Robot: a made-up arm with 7 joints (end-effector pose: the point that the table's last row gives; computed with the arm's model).
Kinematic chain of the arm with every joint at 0, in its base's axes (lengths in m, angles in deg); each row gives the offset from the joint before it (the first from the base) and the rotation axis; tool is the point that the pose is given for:
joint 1: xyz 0 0 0.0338 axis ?
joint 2: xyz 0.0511 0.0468 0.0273 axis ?
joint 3: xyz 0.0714 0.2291 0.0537 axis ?
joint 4: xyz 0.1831 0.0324 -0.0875 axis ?
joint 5: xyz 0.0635 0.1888 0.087 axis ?
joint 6: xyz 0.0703 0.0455 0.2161 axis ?
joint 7: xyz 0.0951 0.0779 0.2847 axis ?
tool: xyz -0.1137 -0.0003 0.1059
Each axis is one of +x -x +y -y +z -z.
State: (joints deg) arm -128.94 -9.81 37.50 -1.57 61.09 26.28 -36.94
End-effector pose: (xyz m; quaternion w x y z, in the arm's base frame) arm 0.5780 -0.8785 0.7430 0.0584 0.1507 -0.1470 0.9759
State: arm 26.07 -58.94 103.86 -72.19 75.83 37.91 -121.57
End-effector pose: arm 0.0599 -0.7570 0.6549 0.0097 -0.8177 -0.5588 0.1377
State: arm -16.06 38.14 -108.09 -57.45 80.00 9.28 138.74
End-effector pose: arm -0.1836 -0.0544 -0.6816 0.7246 -0.2047 0.3471 0.5591
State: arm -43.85 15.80 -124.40 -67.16 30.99 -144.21 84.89
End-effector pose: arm 0.1923 0.0597 -0.6109 0.5363 0.6098 0.2522 -0.5261
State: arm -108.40 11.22 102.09 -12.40 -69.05 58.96 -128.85
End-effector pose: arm 0.0037 0.0338 0.5408 0.8775 0.4425 0.1338 -0.1277
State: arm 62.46 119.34 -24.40 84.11 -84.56 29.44 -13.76
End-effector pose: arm 0.5256 0.5871 -0.2587 0.7375 -0.4822 0.4556 -0.1270
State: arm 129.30 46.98 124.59 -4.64 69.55 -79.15 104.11
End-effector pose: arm -0.5603 -0.5681 -0.3544 0.6701 -0.2628 0.6723 -0.1728
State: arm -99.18 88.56 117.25 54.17 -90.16 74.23 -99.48
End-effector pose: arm 0.7669 -0.0688 -0.1616 0.2762 0.1145 0.7992 -0.5213
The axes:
joint 1: +z
joint 2: -x
joint 3: -y
joint 4: +z
joint 5: -x
joint 6: -z
joint 7: -y

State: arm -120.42 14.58 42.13 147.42 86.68 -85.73 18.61
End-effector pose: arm -0.2225 0.2394 0.0460 0.1894 -0.3836 0.5242 0.7363
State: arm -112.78 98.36 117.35 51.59 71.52 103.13 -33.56
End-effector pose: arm -0.4114 0.1059 -0.7907 0.6481 -0.5870 -0.4847 0.0216
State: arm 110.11 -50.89 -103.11 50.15 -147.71 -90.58 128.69
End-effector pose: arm -0.2639 -0.2710 0.1276 0.8542 -0.1484 -0.0613 -0.4946
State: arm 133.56 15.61 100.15 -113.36 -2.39 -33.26 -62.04
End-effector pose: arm 0.3544 -0.4891 0.4163 0.3658 0.4666 0.3801 0.7099
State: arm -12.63 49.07 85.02 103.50 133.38 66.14 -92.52
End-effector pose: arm 0.3737 -0.2064 -0.5812 0.3718 -0.3878 -0.8035 0.2565
